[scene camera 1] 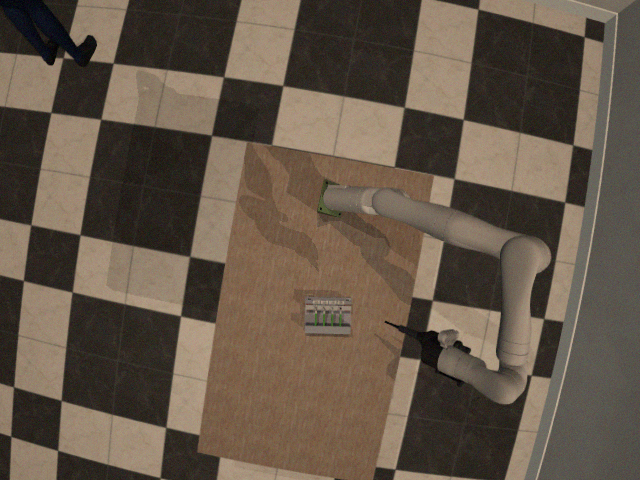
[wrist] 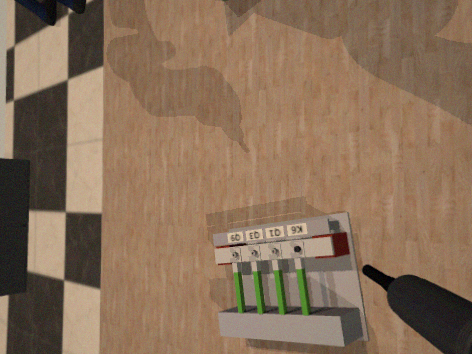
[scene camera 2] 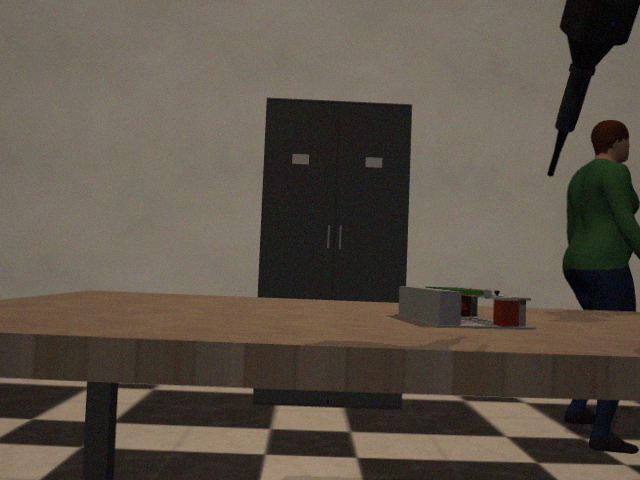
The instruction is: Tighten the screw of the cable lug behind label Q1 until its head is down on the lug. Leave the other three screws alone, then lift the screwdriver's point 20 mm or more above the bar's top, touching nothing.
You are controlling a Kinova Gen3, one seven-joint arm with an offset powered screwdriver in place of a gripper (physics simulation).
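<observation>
There's a base plate (wrist: 332,282) sitting 52 cm from the lens.
</observation>
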